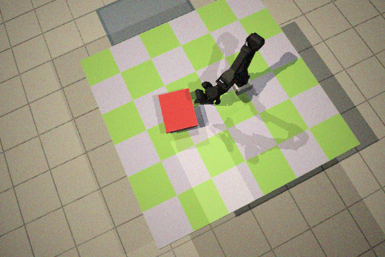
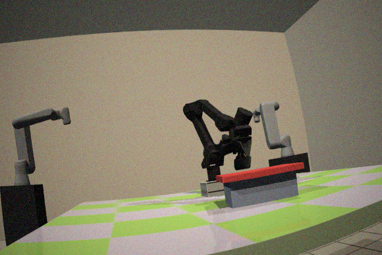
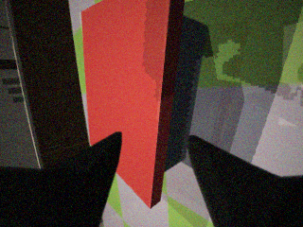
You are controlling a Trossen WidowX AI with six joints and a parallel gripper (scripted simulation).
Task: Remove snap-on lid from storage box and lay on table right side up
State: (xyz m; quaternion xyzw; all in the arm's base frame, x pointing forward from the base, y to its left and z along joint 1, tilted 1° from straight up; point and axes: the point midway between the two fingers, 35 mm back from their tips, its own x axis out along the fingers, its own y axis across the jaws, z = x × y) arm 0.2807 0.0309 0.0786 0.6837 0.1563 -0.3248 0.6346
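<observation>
Now: gripper tip 120 mm short of the red lid, 30 mm to the left of it and 30 mm above it. Round my gripper tip: grey storage box: 120 mm ahead, 80 mm below, 30 mm to the right.
</observation>
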